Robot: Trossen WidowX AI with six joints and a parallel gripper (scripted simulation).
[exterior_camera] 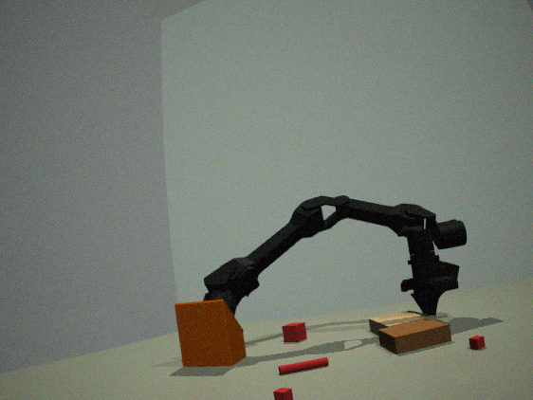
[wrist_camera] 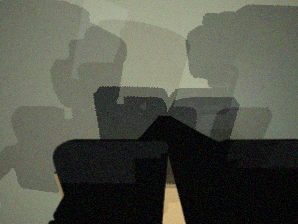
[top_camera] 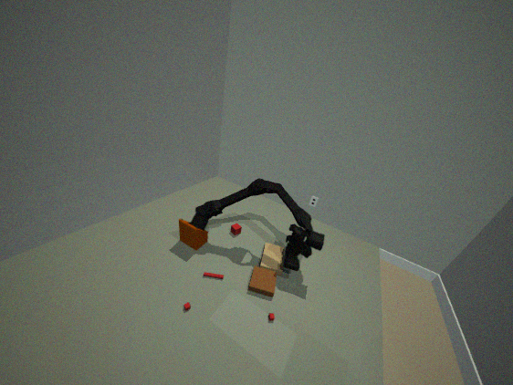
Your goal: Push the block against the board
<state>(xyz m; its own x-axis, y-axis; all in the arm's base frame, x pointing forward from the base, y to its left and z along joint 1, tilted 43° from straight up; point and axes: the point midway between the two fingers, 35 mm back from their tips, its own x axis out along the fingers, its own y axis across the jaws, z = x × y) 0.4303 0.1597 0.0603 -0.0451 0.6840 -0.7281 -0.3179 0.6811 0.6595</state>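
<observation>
Now: gripper tip 70 mm past the tan board, 30 mm to the left of it and 10 mm below it. Round my gripper tip: red rod (230 mm behind, 260 mm to the right, 10 mm above); then brown square block (50 mm behind, 160 mm to the right, 10 mm above).
</observation>
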